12 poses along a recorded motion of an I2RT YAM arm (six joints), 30 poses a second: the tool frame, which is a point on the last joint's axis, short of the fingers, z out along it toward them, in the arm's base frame.
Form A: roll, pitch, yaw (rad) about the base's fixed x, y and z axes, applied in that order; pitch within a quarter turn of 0, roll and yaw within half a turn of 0; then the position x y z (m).
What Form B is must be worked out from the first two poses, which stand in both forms.
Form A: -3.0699 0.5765 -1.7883 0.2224 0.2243 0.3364
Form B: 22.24 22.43 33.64 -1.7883 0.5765 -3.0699
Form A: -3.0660 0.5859 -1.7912 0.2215 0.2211 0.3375
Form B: 22.15 22.11 33.75 -1.7912 0.5859 -3.0660
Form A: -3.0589 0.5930 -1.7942 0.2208 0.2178 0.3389
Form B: 22.08 21.78 33.89 -1.7942 0.5930 -3.0589
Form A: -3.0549 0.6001 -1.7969 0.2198 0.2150 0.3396
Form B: 21.98 21.50 33.96 -1.7969 0.6001 -3.0549
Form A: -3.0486 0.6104 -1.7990 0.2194 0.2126 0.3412
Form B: 21.94 21.26 34.12 -1.7990 0.6104 -3.0486
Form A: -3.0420 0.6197 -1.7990 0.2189 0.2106 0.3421
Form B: 21.89 21.06 34.21 -1.7990 0.6197 -3.0420
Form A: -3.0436 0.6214 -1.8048 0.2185 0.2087 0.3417
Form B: 21.85 20.87 34.17 -1.8048 0.6214 -3.0436
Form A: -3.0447 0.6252 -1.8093 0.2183 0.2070 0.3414
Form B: 21.83 20.70 34.14 -1.8093 0.6252 -3.0447
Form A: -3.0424 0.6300 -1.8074 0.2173 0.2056 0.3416
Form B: 21.73 20.56 34.16 -1.8074 0.6300 -3.0424
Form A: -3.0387 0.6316 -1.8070 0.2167 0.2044 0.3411
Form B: 21.67 20.44 34.11 -1.8070 0.6316 -3.0387
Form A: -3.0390 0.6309 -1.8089 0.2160 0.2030 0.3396
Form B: 21.60 20.30 33.96 -1.8089 0.6309 -3.0390
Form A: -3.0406 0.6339 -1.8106 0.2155 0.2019 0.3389
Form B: 21.55 20.19 33.89 -1.8106 0.6339 -3.0406
